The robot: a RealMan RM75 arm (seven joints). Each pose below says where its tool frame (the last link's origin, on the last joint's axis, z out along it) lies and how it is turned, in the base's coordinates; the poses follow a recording.
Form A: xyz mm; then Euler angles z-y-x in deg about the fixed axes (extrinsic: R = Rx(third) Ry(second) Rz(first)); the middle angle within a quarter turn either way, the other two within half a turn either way.
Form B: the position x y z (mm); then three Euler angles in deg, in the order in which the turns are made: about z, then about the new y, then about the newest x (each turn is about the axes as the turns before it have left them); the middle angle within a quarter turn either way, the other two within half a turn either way. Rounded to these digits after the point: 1 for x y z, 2 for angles.
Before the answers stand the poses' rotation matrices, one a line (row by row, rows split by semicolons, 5 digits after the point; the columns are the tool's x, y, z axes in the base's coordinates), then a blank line. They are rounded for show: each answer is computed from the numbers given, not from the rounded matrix.
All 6 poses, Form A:
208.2 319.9 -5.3 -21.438 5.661 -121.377
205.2 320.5 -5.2 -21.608 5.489 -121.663
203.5 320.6 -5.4 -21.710 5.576 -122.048
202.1 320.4 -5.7 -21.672 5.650 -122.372
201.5 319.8 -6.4 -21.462 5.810 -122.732
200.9 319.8 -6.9 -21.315 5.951 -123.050
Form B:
0.92627 0.36371 0.09864; 0.11191 -0.51542 0.84960; 0.35985 -0.77592 -0.51813
0.92546 0.36657 0.09565; 0.11761 -0.51802 0.84725; 0.36012 -0.77285 -0.52252
0.92467 0.36816 0.09717; 0.11977 -0.52346 0.84359; 0.36144 -0.76841 -0.52812
0.92480 0.36750 0.09845; 0.12045 -0.52827 0.84049; 0.36089 -0.76542 -0.53281
0.92588 0.36400 0.10123; 0.11859 -0.53437 0.83689; 0.35873 -0.76285 -0.53793
0.92658 0.36154 0.10368; 0.11728 -0.53965 0.83368; 0.35735 -0.76031 -0.54243

208.2 319.9 -5.3 6.89 -21.09 -123.73
205.2 320.5 -5.2 7.24 -21.11 -124.06
203.5 320.6 -5.4 7.38 -21.19 -124.50
202.1 320.4 -5.7 7.42 -21.15 -124.84
201.5 319.8 -6.4 7.30 -21.02 -125.19
200.9 319.8 -6.9 7.21 -20.94 -125.51

